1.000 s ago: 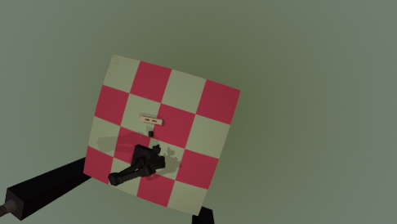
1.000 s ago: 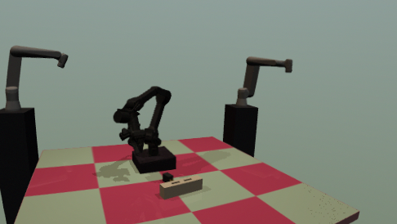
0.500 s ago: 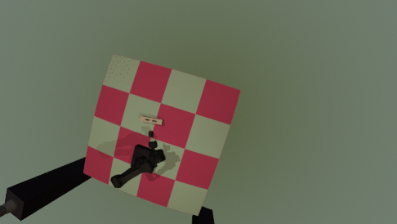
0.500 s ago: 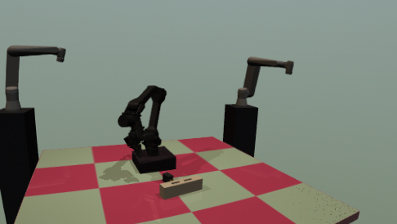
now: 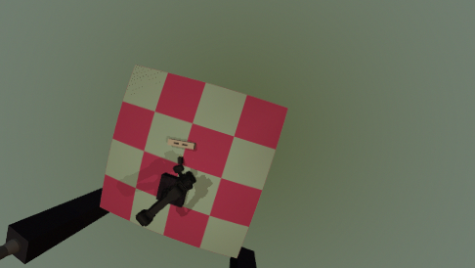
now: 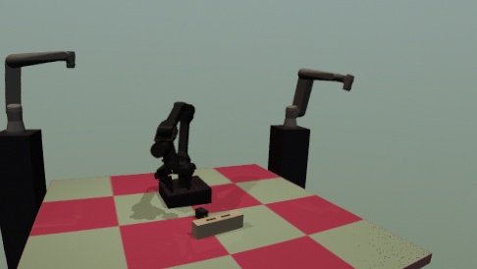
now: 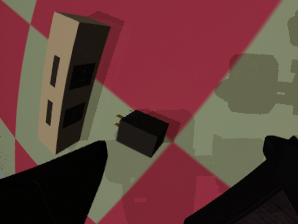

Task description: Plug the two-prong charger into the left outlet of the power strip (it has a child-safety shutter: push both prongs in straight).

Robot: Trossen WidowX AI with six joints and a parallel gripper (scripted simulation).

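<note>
Right now my gripper tip is 40 mm short of the two-prong charger, 90 mm to the right of it and 100 mm above it.
</note>
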